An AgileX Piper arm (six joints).
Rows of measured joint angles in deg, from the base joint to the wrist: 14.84 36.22 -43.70 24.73 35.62 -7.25; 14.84 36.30 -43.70 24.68 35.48 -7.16; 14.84 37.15 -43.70 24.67 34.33 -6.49; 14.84 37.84 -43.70 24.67 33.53 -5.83; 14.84 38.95 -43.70 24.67 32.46 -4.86; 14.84 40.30 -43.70 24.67 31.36 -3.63; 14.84 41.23 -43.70 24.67 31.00 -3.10; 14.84 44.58 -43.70 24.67 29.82 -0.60; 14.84 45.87 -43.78 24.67 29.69 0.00; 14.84 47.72 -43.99 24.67 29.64 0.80; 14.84 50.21 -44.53 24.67 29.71 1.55; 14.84 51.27 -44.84 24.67 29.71 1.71; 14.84 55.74 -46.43 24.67 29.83 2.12; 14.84 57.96 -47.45 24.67 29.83 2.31; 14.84 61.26 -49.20 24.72 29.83 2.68; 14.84 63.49 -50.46 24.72 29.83 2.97; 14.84 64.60 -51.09 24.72 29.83 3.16; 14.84 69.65 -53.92 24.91 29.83 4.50; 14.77 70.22 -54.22 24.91 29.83 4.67; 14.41 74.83 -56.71 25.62 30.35 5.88; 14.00 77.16 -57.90 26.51 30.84 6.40; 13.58 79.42 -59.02 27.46 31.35 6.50; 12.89 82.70 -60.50 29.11 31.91 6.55
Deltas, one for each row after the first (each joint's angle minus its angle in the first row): 0.00 0.08 0.00 -0.05 -0.14 0.09; 0.00 0.93 0.00 -0.06 -1.29 0.76; 0.00 1.62 0.00 -0.06 -2.09 1.42; 0.00 2.73 0.00 -0.06 -3.16 2.39; 0.00 4.08 0.00 -0.06 -4.26 3.62; 0.00 5.01 0.00 -0.06 -4.62 4.15; 0.00 8.36 0.00 -0.06 -5.80 6.65; 0.00 9.65 -0.08 -0.06 -5.93 7.25; 0.00 11.50 -0.29 -0.06 -5.98 8.05; 0.00 13.99 -0.83 -0.06 -5.91 8.80; 0.00 15.05 -1.14 -0.06 -5.91 8.96; 0.00 19.52 -2.73 -0.06 -5.79 9.37; 0.00 21.74 -3.75 -0.06 -5.79 9.56; 0.00 25.04 -5.50 -0.01 -5.79 9.93; 0.00 27.27 -6.76 -0.01 -5.79 10.22; 0.00 28.38 -7.39 -0.01 -5.79 10.41; 0.00 33.43 -10.22 0.18 -5.79 11.75; -0.07 34.00 -10.52 0.18 -5.79 11.92; -0.43 38.61 -13.01 0.89 -5.27 13.13; -0.84 40.94 -14.20 1.78 -4.78 13.65; -1.26 43.20 -15.32 2.73 -4.27 13.75; -1.95 46.48 -16.80 4.38 -3.71 13.80
